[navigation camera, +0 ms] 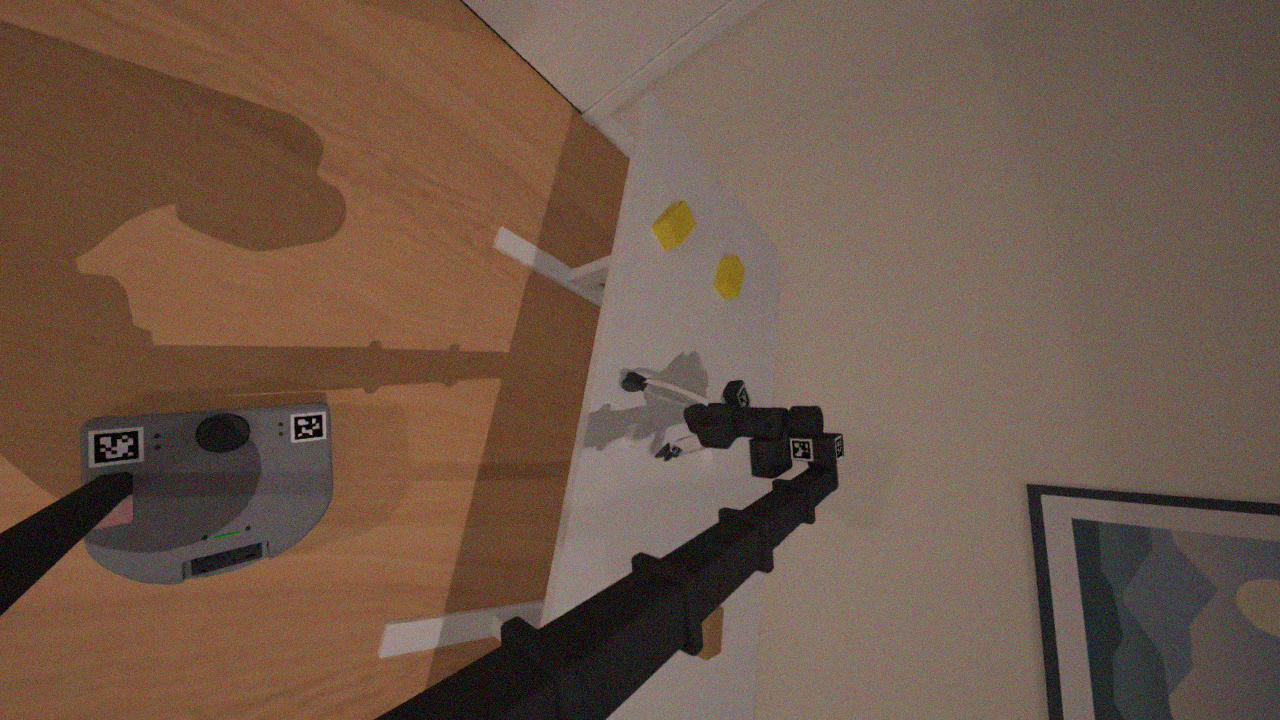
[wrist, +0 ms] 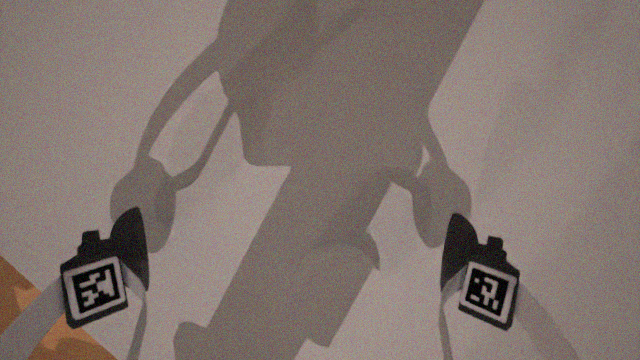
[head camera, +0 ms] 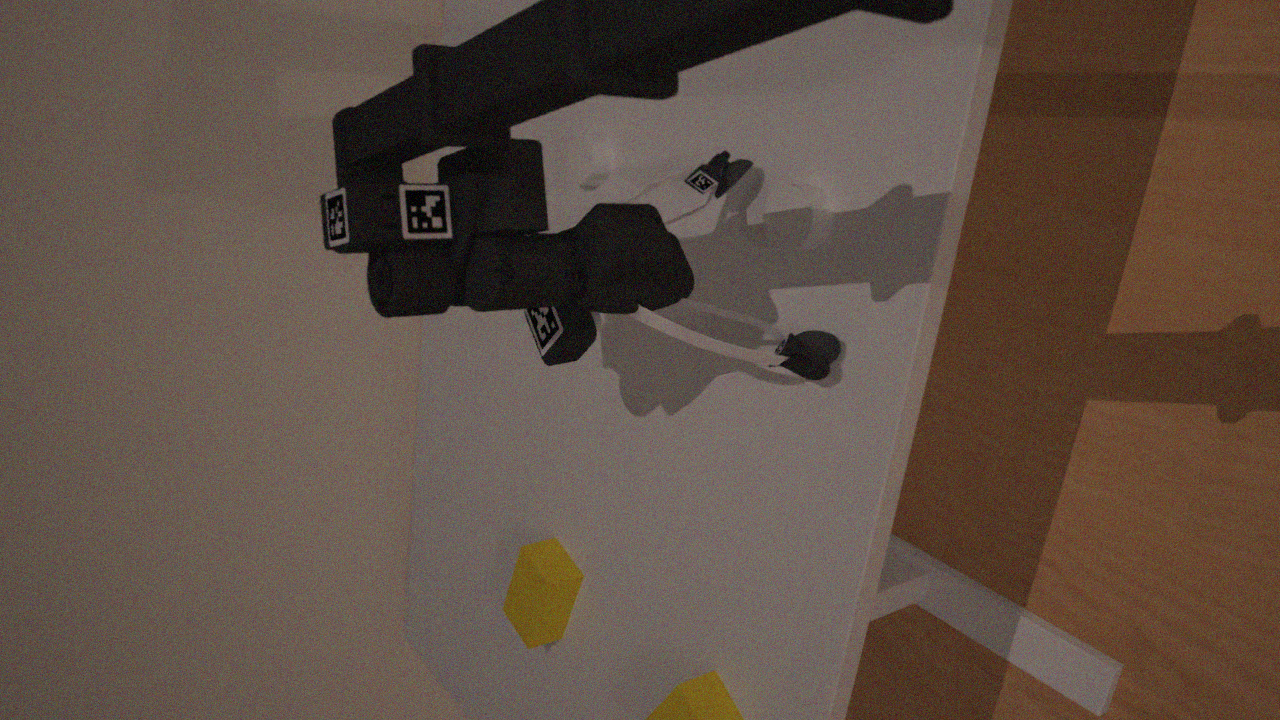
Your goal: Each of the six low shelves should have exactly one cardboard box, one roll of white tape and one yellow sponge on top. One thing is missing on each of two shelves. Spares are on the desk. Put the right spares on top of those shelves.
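Observation:
My gripper [head camera: 765,264] [navigation camera: 651,416] [wrist: 298,239] is open, its fingers wide apart, pointing down low above the white desk [head camera: 716,501] [navigation camera: 608,528] [wrist: 575,200]. A faint round shape, seemingly a white tape roll [head camera: 792,219] [wrist: 340,275], lies on the desk in the gripper's shadow, between the fingers in the wrist view. Another faint pale roll [head camera: 604,156] lies nearer the wall. One yellow sponge [head camera: 543,592] [navigation camera: 729,276] and a second yellow sponge [head camera: 698,700] [navigation camera: 673,224] lie toward one desk end. A brown cardboard box [navigation camera: 711,634] is partly hidden behind the arm. The low shelves do not show.
A wall runs along the desk's far side, with a framed picture [navigation camera: 1042,591] on it. White desk legs [head camera: 1065,658] [navigation camera: 429,634] reach out over the wooden floor. My wheeled base [navigation camera: 295,501] stands on the floor in front. The dark arm [navigation camera: 662,600] crosses over the desk.

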